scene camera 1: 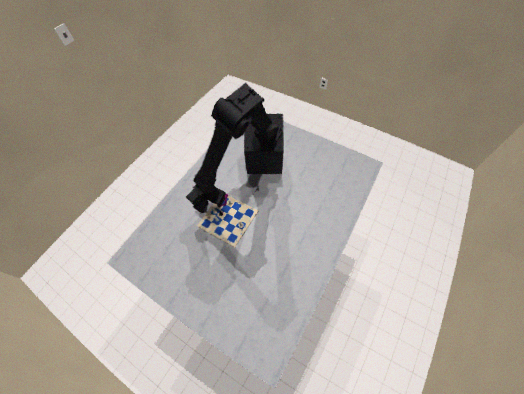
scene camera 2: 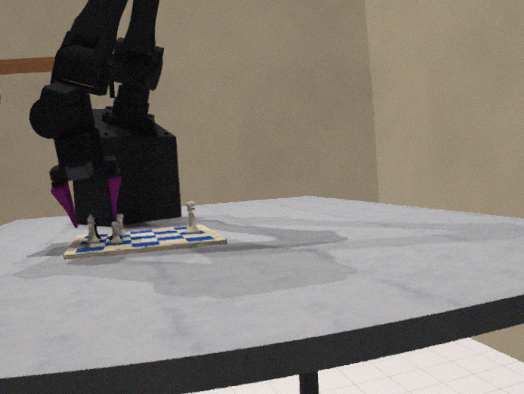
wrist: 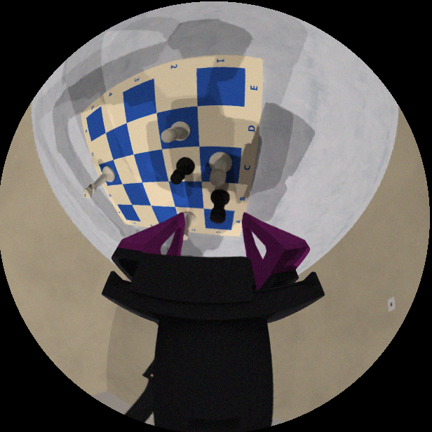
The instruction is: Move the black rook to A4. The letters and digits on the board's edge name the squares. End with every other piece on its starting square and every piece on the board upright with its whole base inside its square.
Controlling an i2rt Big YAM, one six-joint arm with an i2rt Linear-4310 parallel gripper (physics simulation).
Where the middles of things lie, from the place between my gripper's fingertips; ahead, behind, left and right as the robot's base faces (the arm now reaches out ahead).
Labels:
I see my gripper 40 mm short of the blue-and-cream chessboard (scene camera 1: 227,229), 80 mm to the right of it and 30 mm above it.

